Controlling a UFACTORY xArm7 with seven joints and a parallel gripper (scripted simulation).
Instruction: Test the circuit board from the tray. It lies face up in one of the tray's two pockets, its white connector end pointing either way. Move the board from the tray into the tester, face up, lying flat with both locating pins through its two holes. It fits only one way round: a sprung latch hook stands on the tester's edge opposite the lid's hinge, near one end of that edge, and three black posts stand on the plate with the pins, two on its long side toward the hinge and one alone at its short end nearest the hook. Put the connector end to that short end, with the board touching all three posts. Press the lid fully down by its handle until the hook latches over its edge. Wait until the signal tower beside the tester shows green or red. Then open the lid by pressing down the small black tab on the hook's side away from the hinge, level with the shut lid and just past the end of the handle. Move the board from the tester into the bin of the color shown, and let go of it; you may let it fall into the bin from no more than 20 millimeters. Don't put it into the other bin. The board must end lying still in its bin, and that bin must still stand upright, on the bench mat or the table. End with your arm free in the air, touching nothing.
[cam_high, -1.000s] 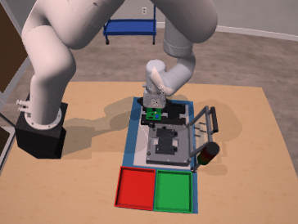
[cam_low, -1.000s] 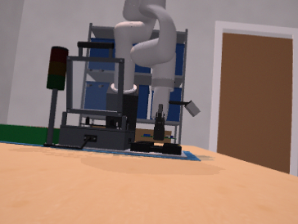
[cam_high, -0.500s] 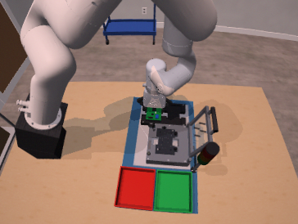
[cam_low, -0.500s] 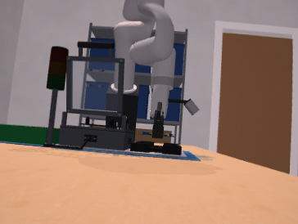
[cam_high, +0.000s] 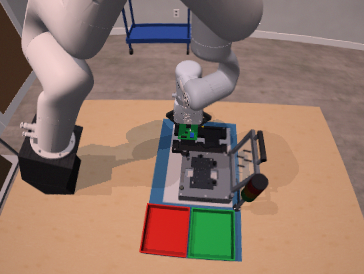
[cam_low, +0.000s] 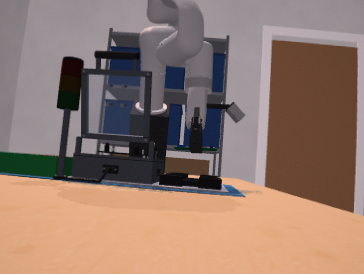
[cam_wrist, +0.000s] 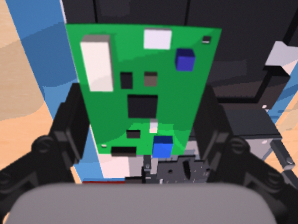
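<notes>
My gripper is now 30 mm past the latch hook, 110 mm to the left of it and 10 mm above it. The rest, counted from my hand: tester's clear lid: 140 mm ahead, 210 mm to the right, 80 mm above; then tester's plate: 20 mm ahead, 180 mm to the right, 30 mm below; then green circuit board: right at my hand.
</notes>
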